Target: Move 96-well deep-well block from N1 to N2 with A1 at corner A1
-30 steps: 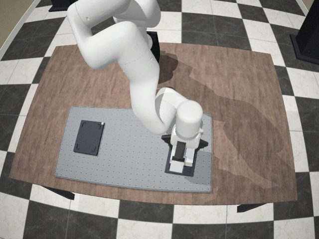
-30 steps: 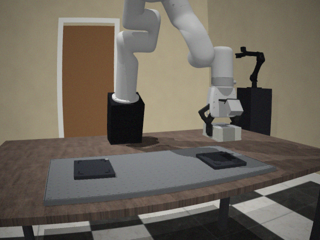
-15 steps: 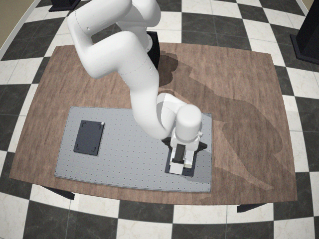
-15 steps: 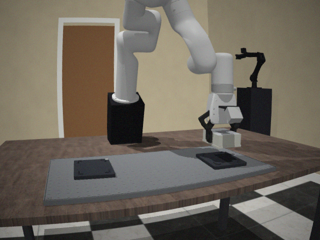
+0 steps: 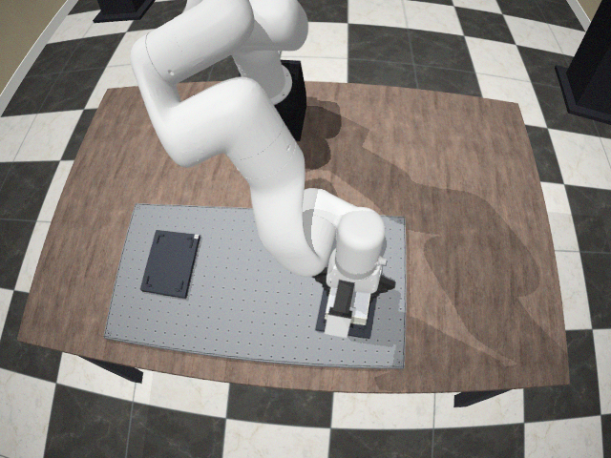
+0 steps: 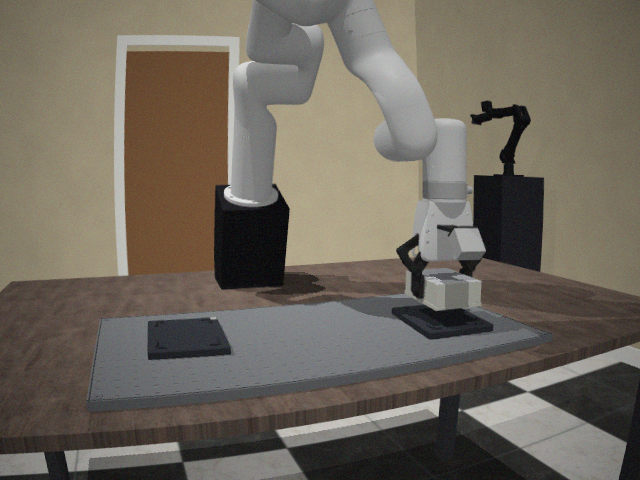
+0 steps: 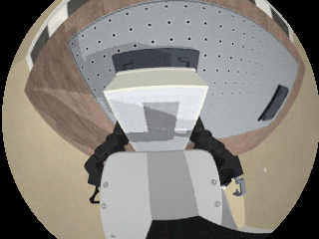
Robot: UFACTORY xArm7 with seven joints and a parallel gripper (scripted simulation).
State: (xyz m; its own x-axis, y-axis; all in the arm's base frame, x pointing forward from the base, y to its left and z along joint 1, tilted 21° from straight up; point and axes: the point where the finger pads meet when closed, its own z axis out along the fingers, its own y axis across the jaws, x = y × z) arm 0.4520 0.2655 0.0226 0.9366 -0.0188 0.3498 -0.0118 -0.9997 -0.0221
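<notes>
Now: the plate nest N2 50 mm below my hand. The rest, counted from my hand: 96-well deep-well block: right at my hand; plate nest N1: 430 mm to the right, 50 mm below, 10 mm behind.
</notes>
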